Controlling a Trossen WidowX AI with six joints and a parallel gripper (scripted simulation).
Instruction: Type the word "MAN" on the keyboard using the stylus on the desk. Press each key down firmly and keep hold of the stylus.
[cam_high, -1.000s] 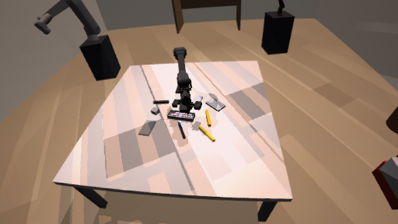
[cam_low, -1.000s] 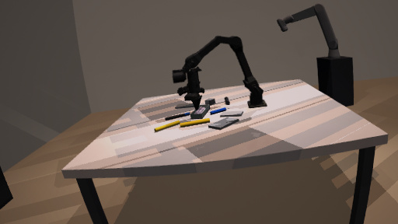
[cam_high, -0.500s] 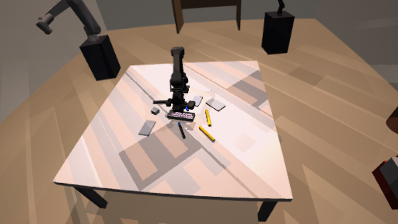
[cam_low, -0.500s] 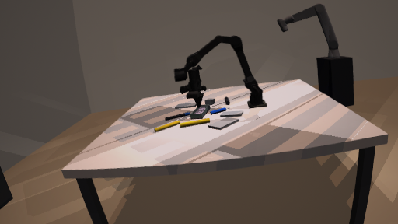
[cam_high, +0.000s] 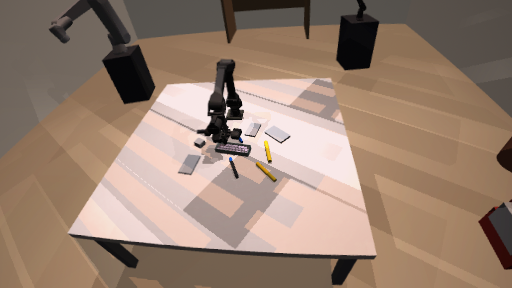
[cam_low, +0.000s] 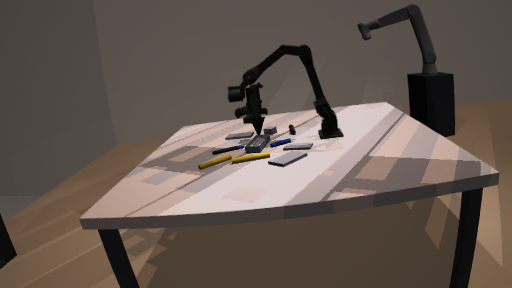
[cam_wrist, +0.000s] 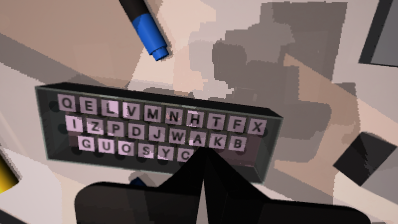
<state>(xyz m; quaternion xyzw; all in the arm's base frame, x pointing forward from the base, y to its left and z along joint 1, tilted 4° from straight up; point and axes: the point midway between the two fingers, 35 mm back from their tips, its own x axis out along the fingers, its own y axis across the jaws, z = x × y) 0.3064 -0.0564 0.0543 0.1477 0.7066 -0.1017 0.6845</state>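
The blue stylus is 11 cm behind my gripper tip, 5 cm to the left of it and 3 cm below it. Round my gripper tip: blue-tipped pen: 11 cm ahead, 3 cm to the left, 3 cm below; then dark bar: 17 cm behind, 12 cm to the right, 3 cm below; then cube: 15 cm to the right, 7 cm behind, 3 cm below.
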